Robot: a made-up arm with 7 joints. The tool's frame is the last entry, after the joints. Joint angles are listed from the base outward.
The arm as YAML. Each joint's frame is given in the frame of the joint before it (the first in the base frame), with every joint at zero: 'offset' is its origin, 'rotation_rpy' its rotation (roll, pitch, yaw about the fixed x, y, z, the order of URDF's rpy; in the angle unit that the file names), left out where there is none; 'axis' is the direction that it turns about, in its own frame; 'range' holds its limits. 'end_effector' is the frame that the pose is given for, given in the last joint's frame.
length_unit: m
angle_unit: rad
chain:
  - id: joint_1
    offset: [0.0, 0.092, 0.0]
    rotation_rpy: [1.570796, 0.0, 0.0]
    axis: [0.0, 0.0, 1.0]
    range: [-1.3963, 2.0]
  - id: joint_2
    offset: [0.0, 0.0, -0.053]
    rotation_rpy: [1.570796, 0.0, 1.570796]
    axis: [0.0, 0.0, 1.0]
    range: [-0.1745, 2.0]
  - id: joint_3
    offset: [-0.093, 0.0, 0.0]
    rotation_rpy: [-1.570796, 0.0, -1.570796]
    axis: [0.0, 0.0, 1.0]
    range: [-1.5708, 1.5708]
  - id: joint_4
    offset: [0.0, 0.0, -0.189]
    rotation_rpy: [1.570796, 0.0, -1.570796]
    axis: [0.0, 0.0, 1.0]
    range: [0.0, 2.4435]
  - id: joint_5
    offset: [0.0, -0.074, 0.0]
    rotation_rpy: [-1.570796, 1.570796, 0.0]
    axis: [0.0, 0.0, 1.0]
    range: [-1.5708, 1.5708]
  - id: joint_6
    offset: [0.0, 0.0, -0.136]
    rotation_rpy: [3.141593, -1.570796, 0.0]
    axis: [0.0, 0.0, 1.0]
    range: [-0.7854, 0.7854]
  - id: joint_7
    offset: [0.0, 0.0, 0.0]
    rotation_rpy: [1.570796, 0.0, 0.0]
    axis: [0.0, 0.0, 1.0]
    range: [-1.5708, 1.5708]
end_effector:
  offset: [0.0, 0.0, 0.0]
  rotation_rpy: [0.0, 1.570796, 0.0]
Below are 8 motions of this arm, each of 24 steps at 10 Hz.
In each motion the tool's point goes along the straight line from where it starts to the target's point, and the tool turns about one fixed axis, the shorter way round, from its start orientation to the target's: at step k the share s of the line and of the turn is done. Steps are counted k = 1, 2, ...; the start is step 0. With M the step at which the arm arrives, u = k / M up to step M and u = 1 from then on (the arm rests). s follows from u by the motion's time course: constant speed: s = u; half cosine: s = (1 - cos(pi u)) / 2; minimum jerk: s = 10 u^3 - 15 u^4 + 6 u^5.
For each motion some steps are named. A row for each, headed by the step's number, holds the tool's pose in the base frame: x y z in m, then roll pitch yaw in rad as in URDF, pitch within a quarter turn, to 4 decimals.
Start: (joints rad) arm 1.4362 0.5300 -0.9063 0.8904 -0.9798 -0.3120 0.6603
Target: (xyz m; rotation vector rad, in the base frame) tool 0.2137 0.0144 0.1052 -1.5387 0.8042 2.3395
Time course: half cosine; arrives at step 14
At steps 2, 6, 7, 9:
2: 0.4211 0.2321 0.0462 1.1614 0.5849 -1.9776
6: 0.3471 0.1544 0.0672 1.1427 0.7927 -2.2152
7: 0.3228 0.1289 0.0741 1.1193 0.8593 -2.3062
9: 0.2755 0.0792 0.0876 1.0366 0.9830 -2.5162

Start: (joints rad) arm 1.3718 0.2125 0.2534 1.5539 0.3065 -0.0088 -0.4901
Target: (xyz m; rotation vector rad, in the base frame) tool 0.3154 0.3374 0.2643 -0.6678 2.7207 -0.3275
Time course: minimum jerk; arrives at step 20
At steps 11, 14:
11: 0.3103 0.3046 0.2163 -2.6799 0.0656 -2.8488
14: 0.3134 0.3242 0.2451 -2.7770 0.1741 -2.7094

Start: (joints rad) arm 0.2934 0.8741 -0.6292 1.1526 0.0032 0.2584 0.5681
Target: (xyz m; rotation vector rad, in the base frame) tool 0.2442 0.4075 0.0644 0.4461 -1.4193 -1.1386
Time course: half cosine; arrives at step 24
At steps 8, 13, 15, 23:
8: 0.2424 0.3675 -0.1816 0.5975 -0.4718 -1.2514
13: 0.2431 0.3843 -0.0782 0.9012 -0.5578 -1.4830
15: 0.2434 0.3911 -0.0369 1.0314 -0.5739 -1.5852
23: 0.2442 0.4073 0.0630 1.3499 -0.5655 -1.8363

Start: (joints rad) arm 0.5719 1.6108 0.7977 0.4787 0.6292 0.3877 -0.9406
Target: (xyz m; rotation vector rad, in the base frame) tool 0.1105 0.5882 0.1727 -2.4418 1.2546 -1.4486
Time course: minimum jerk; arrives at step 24
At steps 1, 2, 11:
1: 0.0093 0.6102 0.1105 -1.0207 -1.1933 -3.0084
2: 0.0097 0.6101 0.1108 -1.0292 -1.1951 -2.9986
11: 0.0520 0.6009 0.1368 -1.9822 -1.1874 -1.9280

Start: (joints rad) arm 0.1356 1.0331 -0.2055 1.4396 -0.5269 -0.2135 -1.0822
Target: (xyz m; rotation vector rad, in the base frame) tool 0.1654 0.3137 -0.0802 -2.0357 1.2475 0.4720
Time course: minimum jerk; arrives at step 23
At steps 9, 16, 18, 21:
9: 0.2093 0.3663 -0.1398 2.7818 0.2653 -1.6259
16: 0.1760 0.3264 -0.0946 -2.9038 0.6223 -1.1448
18: 0.1699 0.3191 -0.0864 -2.7625 0.6534 -1.0227
21: 0.1658 0.3141 -0.0807 -2.6616 0.6664 -0.9349

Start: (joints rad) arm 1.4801 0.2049 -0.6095 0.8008 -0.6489 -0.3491 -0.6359
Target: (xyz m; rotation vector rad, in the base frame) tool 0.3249 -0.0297 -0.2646 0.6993 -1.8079 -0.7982
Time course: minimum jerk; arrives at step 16
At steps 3, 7, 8, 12, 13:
3: 0.4403 0.1390 0.0666 2.7356 0.0073 -2.2645
7: 0.3996 0.0795 -0.0502 2.4820 -0.2242 -2.2296
8: 0.3855 0.0590 -0.0905 2.3891 -0.3011 -2.2030
12: 0.3375 -0.0113 -0.2286 2.0284 -0.5374 -2.0453
13: 0.3308 -0.0211 -0.2476 1.9716 -0.5652 -2.0144

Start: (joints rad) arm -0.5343 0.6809 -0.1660 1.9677 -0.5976 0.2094 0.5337
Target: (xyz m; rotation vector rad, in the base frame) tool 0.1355 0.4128 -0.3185 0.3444 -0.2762 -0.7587
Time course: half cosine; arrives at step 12
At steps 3, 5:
3: 0.0836 0.2709 -0.2591 0.5774 -0.3582 -1.4697
5: 0.0972 0.3082 -0.2747 0.5178 -0.3069 -1.2846

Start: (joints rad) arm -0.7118 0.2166 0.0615 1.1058 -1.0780 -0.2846 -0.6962
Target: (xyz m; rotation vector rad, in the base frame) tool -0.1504 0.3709 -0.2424 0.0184 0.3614 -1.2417
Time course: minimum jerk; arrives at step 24
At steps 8, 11, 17, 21, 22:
8: -0.1078 0.2652 -0.3659 0.8609 -0.1567 -1.2640
11: -0.1193 0.2936 -0.3327 0.5791 -0.0407 -1.2222
17: -0.1422 0.3505 -0.2662 0.0190 0.2031 -1.2409
21: -0.1495 0.3688 -0.2449 -0.1673 0.2745 -1.2763
22: -0.1501 0.3702 -0.2432 -0.1826 0.2799 -1.2798

